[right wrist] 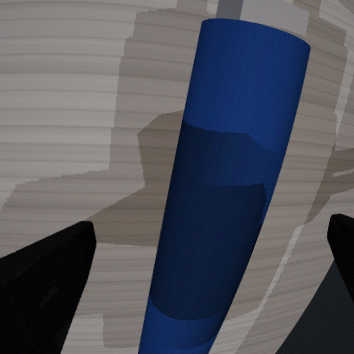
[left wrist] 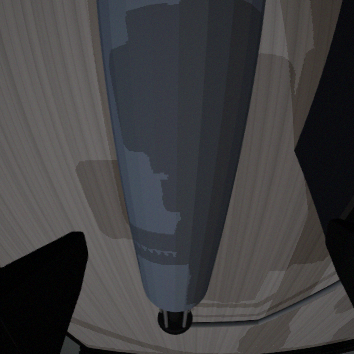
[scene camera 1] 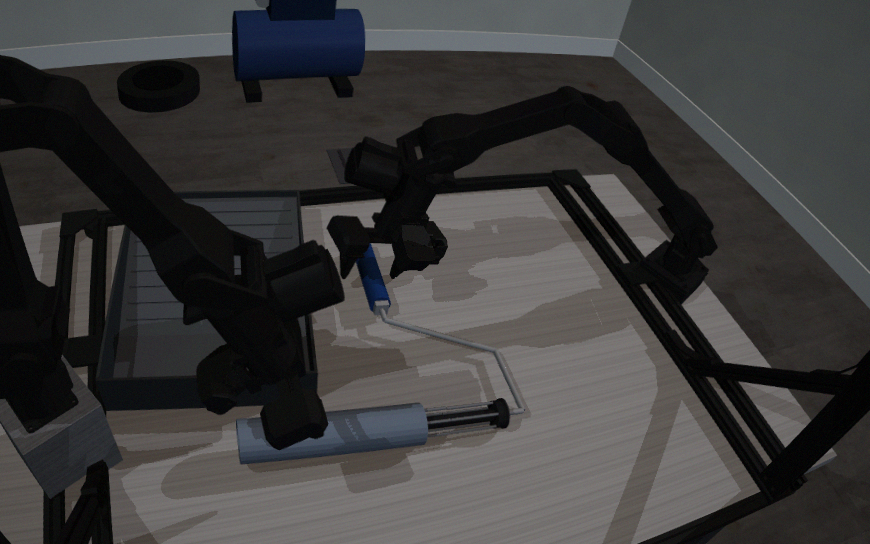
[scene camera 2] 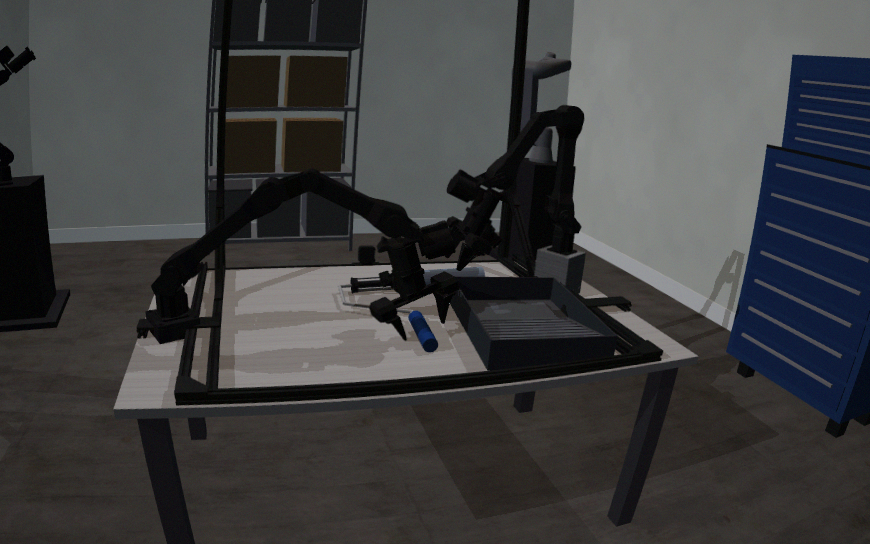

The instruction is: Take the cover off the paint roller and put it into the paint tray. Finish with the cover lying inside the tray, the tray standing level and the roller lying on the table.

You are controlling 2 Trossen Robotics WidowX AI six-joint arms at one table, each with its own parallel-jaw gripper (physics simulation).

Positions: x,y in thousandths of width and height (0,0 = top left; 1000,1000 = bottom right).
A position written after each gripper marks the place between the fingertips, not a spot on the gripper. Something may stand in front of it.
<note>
The left gripper (scene camera 1: 357,745) is open and holds nothing. Also in view: a grey-blue roller cover (scene camera 1: 403,793). Also in view: the right gripper (scene camera 1: 422,510) and a dark paint tray (scene camera 1: 171,661).
The grey-blue roller cover shows as well in the left wrist view (left wrist: 504,247). The dark paint tray also shows in the right wrist view (right wrist: 905,905), in the left wrist view (left wrist: 897,422) and in scene camera 2 (scene camera 2: 589,593). The left gripper shows as well in the left wrist view (left wrist: 595,679) and in scene camera 2 (scene camera 2: 520,484). The right wrist view does not show the grey-blue roller cover: it is out of frame.
</note>
